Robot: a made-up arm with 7 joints. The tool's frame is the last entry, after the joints.
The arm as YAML. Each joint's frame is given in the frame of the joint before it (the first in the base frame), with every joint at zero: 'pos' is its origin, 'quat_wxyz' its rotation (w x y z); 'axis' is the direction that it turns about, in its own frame. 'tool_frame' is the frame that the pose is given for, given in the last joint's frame.
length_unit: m
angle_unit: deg
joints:
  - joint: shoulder
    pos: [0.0, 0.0, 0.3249]
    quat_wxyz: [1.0, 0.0, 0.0, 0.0]
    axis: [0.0, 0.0, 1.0]
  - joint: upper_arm
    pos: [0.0, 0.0, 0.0]
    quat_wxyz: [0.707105, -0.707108, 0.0, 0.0]
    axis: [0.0, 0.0, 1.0]
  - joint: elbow
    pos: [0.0, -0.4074, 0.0]
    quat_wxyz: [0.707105, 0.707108, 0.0, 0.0]
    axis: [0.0, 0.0, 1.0]
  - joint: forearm
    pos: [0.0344, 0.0, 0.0]
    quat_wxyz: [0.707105, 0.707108, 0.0, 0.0]
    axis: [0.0, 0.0, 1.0]
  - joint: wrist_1
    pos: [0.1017, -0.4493, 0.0]
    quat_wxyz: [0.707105, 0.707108, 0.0, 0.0]
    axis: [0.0, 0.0, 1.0]
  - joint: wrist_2
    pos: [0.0, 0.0, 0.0]
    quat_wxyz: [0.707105, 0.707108, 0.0, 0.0]
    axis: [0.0, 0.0, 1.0]
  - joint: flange
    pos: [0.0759, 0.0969, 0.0]
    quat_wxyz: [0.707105, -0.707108, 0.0, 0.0]
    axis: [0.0, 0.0, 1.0]
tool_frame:
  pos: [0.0, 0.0, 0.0]
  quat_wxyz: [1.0, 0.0, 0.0, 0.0]
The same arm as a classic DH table. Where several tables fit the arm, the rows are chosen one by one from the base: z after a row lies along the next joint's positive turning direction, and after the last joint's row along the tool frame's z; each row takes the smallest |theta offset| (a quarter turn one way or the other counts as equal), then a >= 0, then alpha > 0; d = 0 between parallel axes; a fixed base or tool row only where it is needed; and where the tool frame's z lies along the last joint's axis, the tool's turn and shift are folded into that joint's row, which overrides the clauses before.
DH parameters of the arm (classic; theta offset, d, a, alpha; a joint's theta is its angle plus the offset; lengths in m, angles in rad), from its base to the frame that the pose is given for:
shoulder: 0.0000 0.3249 0.0000 -1.5708
upper_arm: 0.0000 0.0000 0.0000 1.5708
elbow: 0.0000 0.4074 0.0344 1.5708
forearm: 0.0000 0.0000 0.1017 1.5708
wrist_1: 0.0000 0.4493 0.0000 1.5708
wrist_2: 0.0000 0.0000 0.0759 -1.5708
flange: 0.0000 0.0969 0.0000 0.0000

